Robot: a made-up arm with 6 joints.
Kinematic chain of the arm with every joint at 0, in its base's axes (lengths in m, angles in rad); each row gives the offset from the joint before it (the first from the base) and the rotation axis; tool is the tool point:
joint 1: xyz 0 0 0.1 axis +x
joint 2: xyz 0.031 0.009 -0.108 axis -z
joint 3: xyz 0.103 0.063 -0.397 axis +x
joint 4: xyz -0.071 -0.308 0 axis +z
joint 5: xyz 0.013 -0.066 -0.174 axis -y
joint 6: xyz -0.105 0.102 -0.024 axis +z
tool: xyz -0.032 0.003 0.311
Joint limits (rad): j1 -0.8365..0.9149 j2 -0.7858..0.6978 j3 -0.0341..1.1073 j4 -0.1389..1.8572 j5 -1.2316..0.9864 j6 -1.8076..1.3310
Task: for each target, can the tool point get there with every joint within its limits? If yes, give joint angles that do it. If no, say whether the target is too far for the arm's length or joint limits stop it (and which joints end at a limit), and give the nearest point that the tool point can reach.
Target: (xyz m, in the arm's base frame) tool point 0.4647 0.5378 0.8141
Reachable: no: joint limits stop it (at a limit: joint 1, joint 2, joint 3, joint 5) | nearest point 0.2848 0.4233 -0.0989 | short by 0.938 m
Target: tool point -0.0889 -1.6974 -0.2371
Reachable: no: too far | nearest point -0.0191 -0.9522 -0.2671 | short by 0.749 m
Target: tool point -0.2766 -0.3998 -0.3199
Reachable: yes | joints -0.5313 0.3806 0.1422 0.2319 0.6167 -0.5624
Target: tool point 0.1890 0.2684 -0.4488
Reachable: yes | joints 0.7354 -0.6437 0.7438 0.0256 -0.3672 0.2261
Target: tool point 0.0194 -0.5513 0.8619
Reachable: no: joint limits stop it (at a limit: joint 1, joint 3, joint 4) | nearest point 0.0254 -0.6208 0.1425 | short by 0.723 m
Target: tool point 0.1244 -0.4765 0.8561
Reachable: no: joint limits stop it (at a limit: joint 1, joint 3, joint 4) | nearest point 0.0770 -0.5978 0.1379 | short by 0.730 m
